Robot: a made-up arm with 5 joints.
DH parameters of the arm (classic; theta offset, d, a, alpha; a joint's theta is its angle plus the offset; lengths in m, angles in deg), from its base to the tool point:
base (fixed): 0 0 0.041 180
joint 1: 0 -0.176 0.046 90
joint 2: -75.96 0 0.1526 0
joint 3: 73.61 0 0.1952 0
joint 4: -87.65 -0.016 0 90
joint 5: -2.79 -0.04 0 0
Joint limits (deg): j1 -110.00..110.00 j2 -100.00..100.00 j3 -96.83..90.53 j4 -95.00..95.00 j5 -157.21..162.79
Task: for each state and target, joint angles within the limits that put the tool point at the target. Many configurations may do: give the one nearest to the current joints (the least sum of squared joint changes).
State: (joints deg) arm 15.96 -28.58 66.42 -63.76 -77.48
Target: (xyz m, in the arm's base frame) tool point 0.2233 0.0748 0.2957
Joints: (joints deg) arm -26.97 -39.19 55.97 -65.84 -77.48
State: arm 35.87 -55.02 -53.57 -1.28 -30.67
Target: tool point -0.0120 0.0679 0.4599
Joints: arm 62.73 -84.83 -2.06 12.64 -30.67
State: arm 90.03 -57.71 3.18 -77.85 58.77
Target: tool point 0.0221 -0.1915 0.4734
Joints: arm 90.87 -19.67 -10.76 -64.41 58.77
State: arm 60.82 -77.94 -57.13 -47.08 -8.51
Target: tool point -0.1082 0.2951 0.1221
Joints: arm 65.95 -100.00 -90.39 -22.27 -8.51
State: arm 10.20 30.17 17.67 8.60 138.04
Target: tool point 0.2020 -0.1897 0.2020
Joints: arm 45.99 -11.61 43.38 18.05 138.04
